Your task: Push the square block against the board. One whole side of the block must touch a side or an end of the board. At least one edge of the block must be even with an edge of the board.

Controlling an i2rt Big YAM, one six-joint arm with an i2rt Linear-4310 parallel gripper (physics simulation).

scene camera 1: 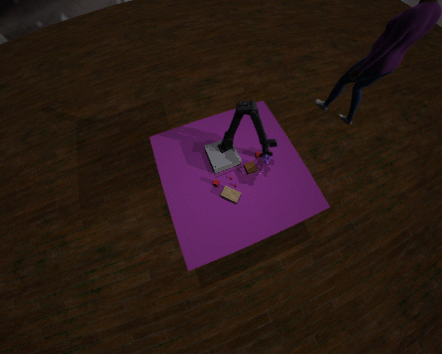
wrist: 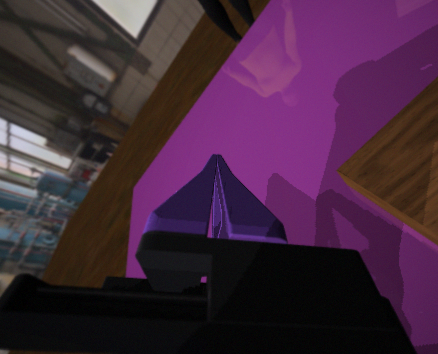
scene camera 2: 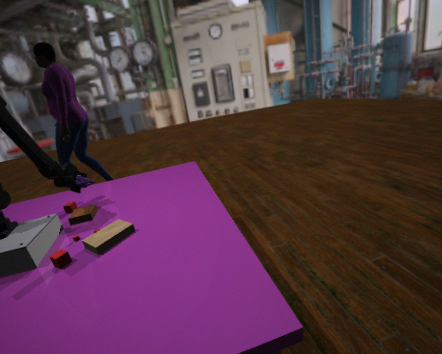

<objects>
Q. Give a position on a wooden board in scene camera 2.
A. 102, 240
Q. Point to a square wooden block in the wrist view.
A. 388, 169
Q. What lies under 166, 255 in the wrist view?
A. My gripper.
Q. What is my gripper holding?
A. Nothing.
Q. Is my gripper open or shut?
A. Shut.
</objects>
